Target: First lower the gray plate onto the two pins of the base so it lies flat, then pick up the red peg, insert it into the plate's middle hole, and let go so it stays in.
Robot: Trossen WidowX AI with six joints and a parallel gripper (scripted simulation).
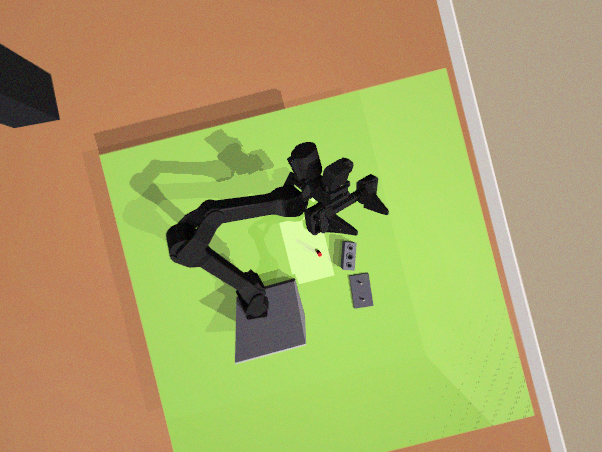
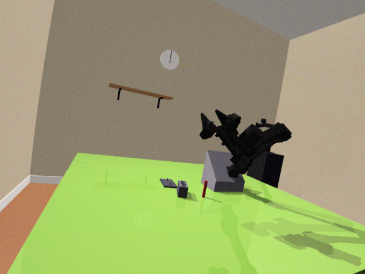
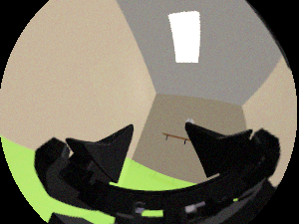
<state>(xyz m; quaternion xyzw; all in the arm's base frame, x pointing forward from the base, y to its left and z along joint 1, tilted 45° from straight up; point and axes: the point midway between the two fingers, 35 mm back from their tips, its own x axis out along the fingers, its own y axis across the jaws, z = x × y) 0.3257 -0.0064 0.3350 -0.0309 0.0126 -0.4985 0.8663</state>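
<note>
Right now my gripper tip is 1 cm short of the gray plate, 11 cm to the left of it and 35 cm above it. The rest, counted from my gripper tip: dark base: 3 cm ahead, 25 cm to the right, 38 cm below; red peg: 9 cm behind, 8 cm to the right, 35 cm below.
</note>
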